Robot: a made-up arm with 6 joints. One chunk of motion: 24 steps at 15 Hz.
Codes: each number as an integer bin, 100 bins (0 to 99) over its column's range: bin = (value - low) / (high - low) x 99, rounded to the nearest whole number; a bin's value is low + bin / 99 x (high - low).
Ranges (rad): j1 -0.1..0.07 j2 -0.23..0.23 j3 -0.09..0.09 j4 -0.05..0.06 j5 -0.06..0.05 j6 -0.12..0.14
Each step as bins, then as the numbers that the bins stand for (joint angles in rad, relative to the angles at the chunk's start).
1 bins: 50 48 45 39 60 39
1 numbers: -0.0141 -0.0070 -0.0082 -0.0067 0.0067 -0.0176
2 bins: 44 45 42 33 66 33
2 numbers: -0.0244 -0.0209 -0.0136 -0.0133 0.0133 -0.0333
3 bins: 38 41 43 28 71 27
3 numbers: -0.0347 -0.0395 -0.0118 -0.0189 0.0189 -0.0491
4 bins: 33 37 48 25 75 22
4 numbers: -0.0433 -0.0581 -0.0027 -0.0222 0.0233 -0.0622
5 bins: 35 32 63 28 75 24
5 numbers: -0.0399 -0.0813 0.0245 -0.0189 0.0233 -0.0570
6 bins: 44 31 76 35 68 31
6 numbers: -0.0244 -0.0860 0.0482 -0.0111 0.0156 -0.0386
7 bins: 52 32 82 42 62 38
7 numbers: -0.0107 -0.0813 0.0591 -0.0033 0.0089 -0.0202
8 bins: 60 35 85 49 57 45
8 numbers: 0.0030 -0.0674 0.0645 0.0044 0.0033 -0.0018
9 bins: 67 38 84 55 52 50
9 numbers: 0.0151 -0.0534 0.0627 0.0111 -0.0022 0.0113
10 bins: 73 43 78 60 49 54
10 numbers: 0.0254 -0.0302 0.0518 0.0167 -0.0056 0.0218
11 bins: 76 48 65 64 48 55
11 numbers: 0.0305 -0.0070 0.0282 0.0211 -0.0067 0.0244
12 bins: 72 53 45 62 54 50
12 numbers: 0.0236 0.0163 -0.0082 0.0189 0.0000 0.0113
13 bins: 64 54 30 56 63 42
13 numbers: 0.0099 0.0209 -0.0355 0.0122 0.0100 -0.0097
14 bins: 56 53 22 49 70 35
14 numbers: -0.0038 0.0163 -0.0500 0.0044 0.0178 -0.0281
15 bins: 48 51 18 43 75 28
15 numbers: -0.0176 0.0070 -0.0573 -0.0022 0.0233 -0.0465
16 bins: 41 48 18 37 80 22
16 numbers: -0.0296 -0.0070 -0.0573 -0.0089 0.0289 -0.0622
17 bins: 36 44 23 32 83 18
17 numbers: -0.0382 -0.0256 -0.0482 -0.0144 0.0322 -0.0727
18 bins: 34 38 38 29 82 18
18 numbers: -0.0416 -0.0534 -0.0209 -0.0178 0.0311 -0.0727
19 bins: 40 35 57 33 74 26
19 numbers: -0.0313 -0.0674 0.0136 -0.0133 0.0222 -0.0517
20 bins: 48 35 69 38 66 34
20 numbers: -0.0176 -0.0674 0.0355 -0.0078 0.0133 -0.0307
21 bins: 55 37 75 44 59 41
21 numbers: -0.0056 -0.0581 0.0464 -0.0011 0.0056 -0.0123
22 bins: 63 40 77 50 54 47
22 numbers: 0.0082 -0.0441 0.0500 0.0056 0.0000 0.0034
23 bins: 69 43 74 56 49 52
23 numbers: 0.0185 -0.0302 0.0445 0.0122 -0.0056 0.0166
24 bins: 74 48 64 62 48 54
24 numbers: 0.0271 -0.0070 0.0264 0.0189 -0.0067 0.0218
